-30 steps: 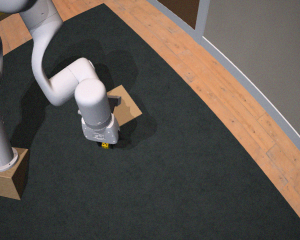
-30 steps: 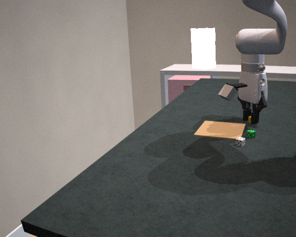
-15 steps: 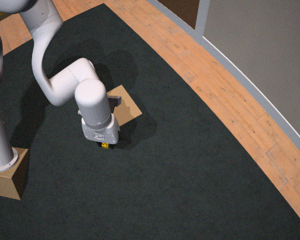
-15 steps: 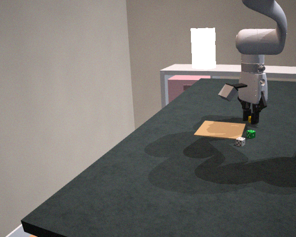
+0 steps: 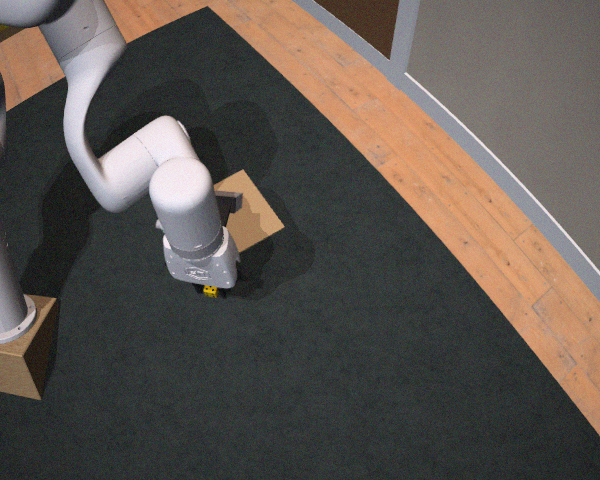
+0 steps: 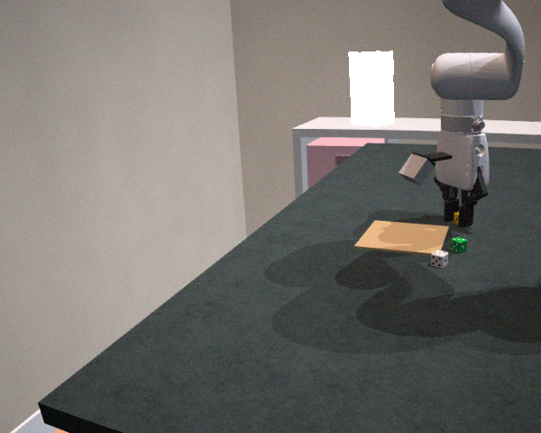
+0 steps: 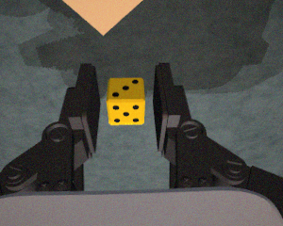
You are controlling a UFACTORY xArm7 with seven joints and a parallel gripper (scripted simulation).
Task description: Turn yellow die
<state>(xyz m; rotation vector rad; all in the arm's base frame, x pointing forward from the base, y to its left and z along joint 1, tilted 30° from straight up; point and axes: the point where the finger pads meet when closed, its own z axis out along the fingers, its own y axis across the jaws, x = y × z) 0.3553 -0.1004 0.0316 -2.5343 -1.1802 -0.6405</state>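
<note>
Right now the yellow die is 10 mm to the right of my hand and 10 mm below it. From my hand the other things lie so: white die 210 mm to the left, 10 mm below, 10 mm behind; green die 140 mm to the left, 30 mm behind, 10 mm below; tan mat 110 mm to the left, 70 mm ahead, 20 mm below.
</note>
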